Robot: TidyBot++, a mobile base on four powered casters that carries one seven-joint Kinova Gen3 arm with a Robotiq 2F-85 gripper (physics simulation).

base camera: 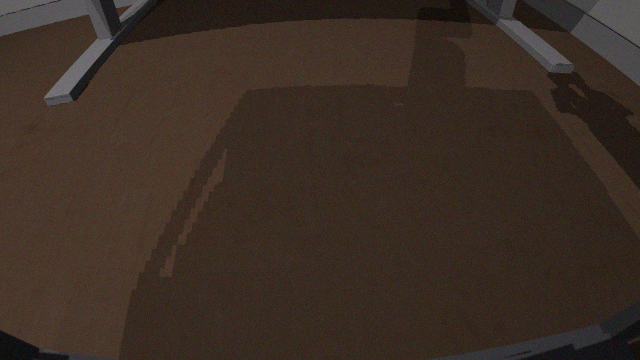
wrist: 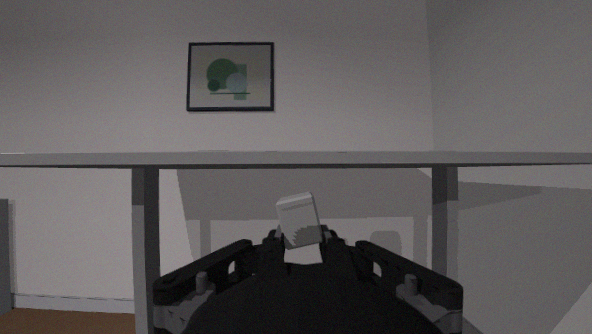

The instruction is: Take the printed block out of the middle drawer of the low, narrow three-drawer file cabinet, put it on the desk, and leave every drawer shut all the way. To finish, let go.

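My gripper is shut on the printed block, a light grey block that stands slightly tilted between the fingertips in the wrist view. The desk shows edge-on behind the block, at about the height of the wrist camera, and its top surface is hardly visible. In the wrist view the block appears below the line of the desk's front edge. Feet of the desk show in the base camera view. The file cabinet and its drawers cannot be made out.
Two desk legs stand under the desk top. A framed picture hangs on the wall behind. A grey upright panel shows at the far left. Walls stand beyond the desk and at the right. Shadows lie on the brown floor.
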